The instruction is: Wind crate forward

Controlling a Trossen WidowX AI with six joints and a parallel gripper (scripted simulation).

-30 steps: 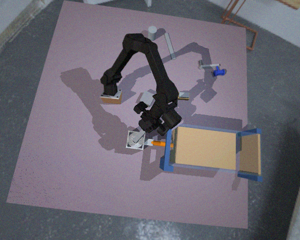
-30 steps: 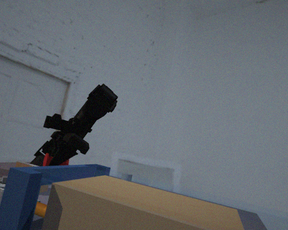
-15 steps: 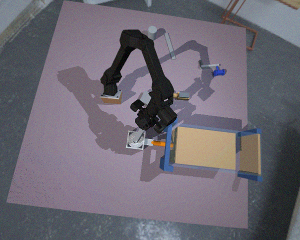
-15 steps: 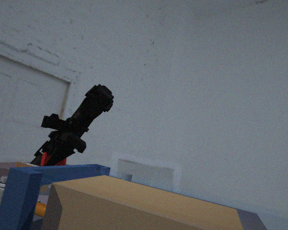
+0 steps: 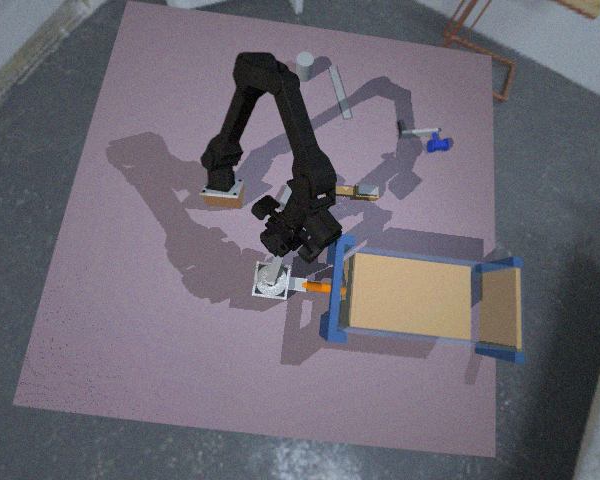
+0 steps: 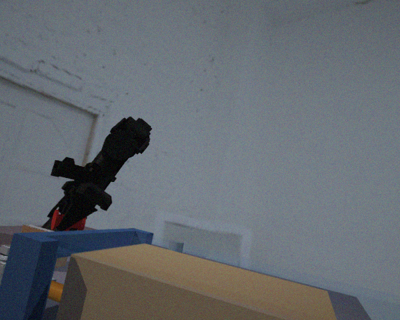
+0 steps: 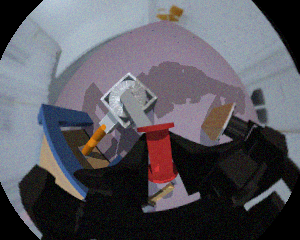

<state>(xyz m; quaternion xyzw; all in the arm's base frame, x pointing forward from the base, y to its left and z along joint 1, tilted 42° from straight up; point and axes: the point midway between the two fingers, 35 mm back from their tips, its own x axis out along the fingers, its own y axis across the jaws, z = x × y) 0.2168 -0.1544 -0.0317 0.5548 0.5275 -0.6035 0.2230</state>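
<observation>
Right now my gripper tip is 3 cm above the red-knobbed crank handle and 2 cm to the left of it. From my gripper tip the other things lie so: red knob (1 cm to the left, 1 cm ahead); blue steel frame (16 cm ahead, 7 cm to the right, 2 cm below); grey block (17 cm to the left, 11 cm below, 1 cm ahead).
</observation>
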